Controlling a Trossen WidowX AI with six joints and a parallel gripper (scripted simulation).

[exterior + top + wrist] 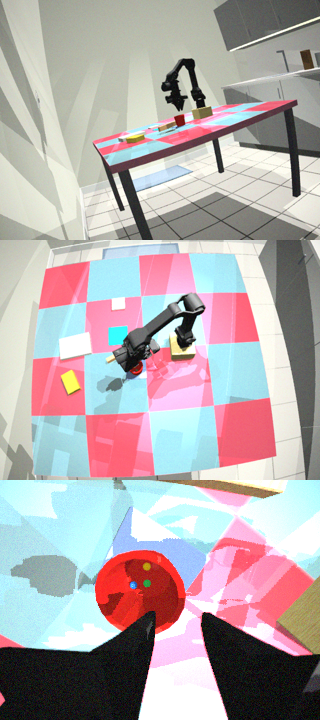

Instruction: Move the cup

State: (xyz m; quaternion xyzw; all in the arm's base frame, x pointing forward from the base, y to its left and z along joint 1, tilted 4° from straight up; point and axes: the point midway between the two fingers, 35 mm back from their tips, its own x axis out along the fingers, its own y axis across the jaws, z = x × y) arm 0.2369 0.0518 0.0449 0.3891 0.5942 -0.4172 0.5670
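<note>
My gripper tip is now 3 cm short of the red cup, 1 cm to the right of it and 6 cm above it. Also, from my gripper tip: wooden plank (6 cm ahead, 10 cm to the right, 9 cm below); then yellow block (38 cm ahead, 1 cm to the right, 9 cm below); then white slab (33 cm ahead, 20 cm to the right, 9 cm below).
</note>
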